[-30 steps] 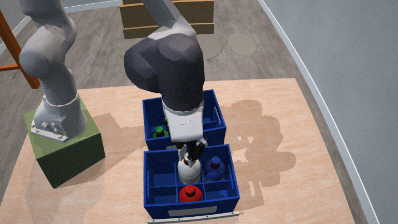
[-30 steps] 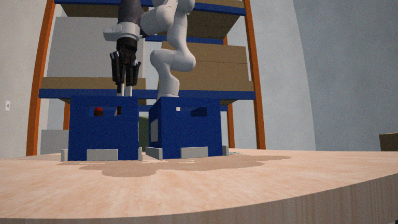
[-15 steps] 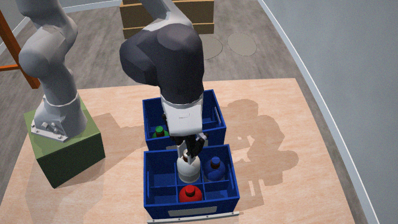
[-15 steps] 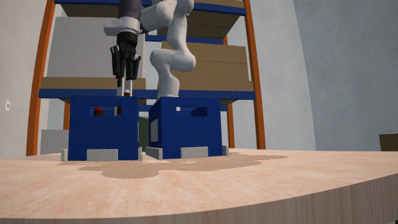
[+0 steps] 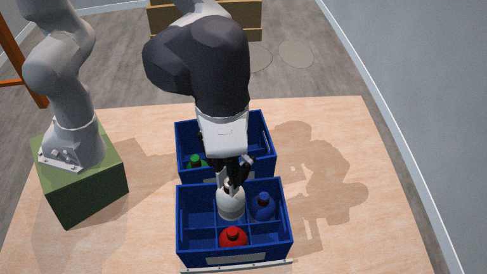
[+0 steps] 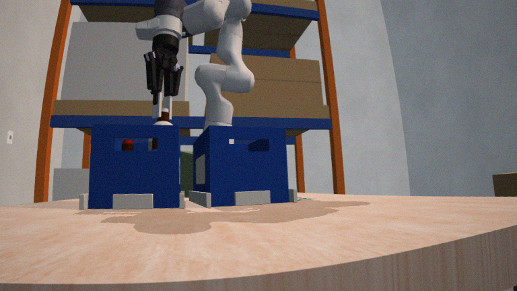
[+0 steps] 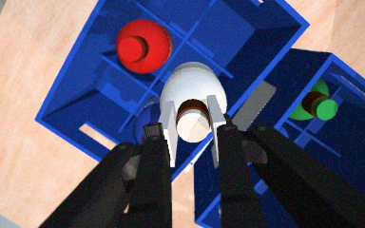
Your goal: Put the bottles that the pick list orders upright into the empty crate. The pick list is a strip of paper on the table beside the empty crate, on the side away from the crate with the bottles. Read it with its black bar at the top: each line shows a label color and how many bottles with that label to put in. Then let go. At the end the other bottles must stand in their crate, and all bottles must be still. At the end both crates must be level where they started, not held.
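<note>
Right now my hand is 80 mm above the white bottle. Round my hand: red bottle: 90 mm to the right, 170 mm below; green-labelled bottle: 90 mm behind, 140 mm to the left, 170 mm below; blue bottle: 90 mm ahead, 10 mm to the left, 170 mm below.
</note>
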